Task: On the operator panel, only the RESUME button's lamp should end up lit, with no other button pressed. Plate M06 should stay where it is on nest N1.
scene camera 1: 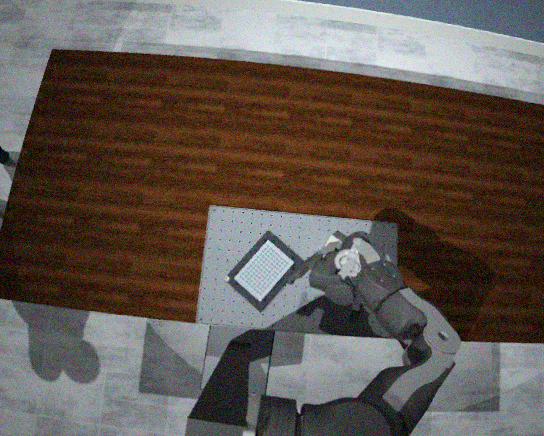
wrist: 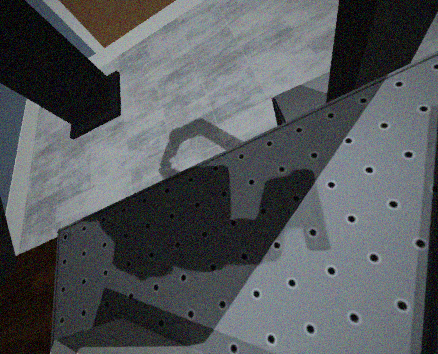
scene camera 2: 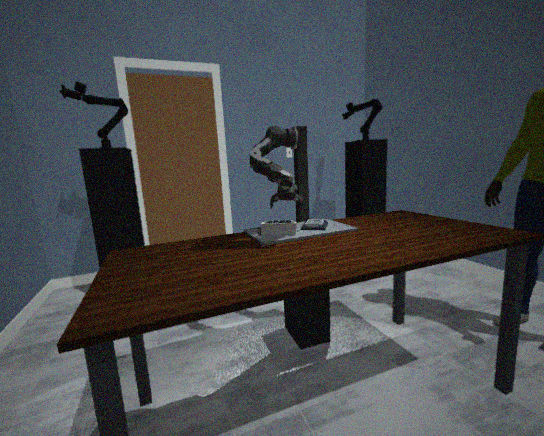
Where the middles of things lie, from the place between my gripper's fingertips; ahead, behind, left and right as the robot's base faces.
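My hand: 10 cm above the plate M06 (scene camera 1: 269, 264), 13 cm to the right of it, 4 cm short of it. Nest N1 (scene camera 1: 260, 305): 11 cm below my hand, 13 cm to the left, 4 cm ahead.
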